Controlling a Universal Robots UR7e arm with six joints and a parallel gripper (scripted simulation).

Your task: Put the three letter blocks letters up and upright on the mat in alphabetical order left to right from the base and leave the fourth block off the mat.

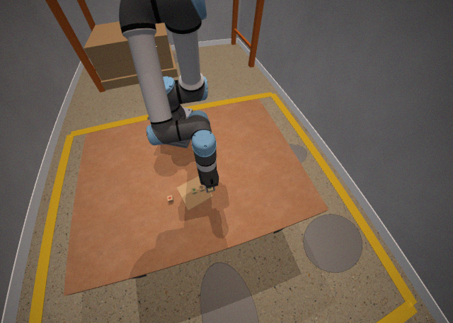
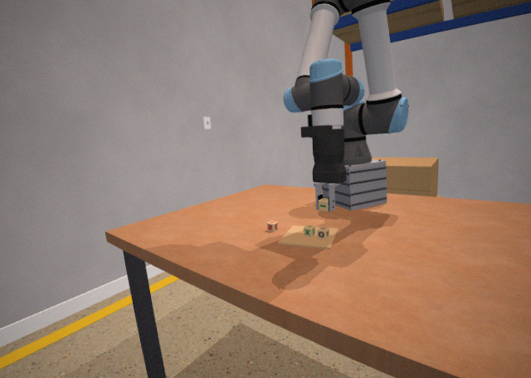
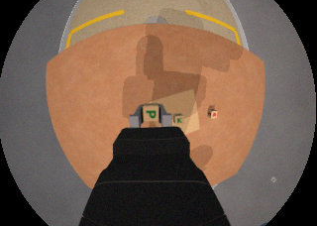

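The tan mat is 5 cm behind my hand, 8 cm to the right of it and 12 cm below it.
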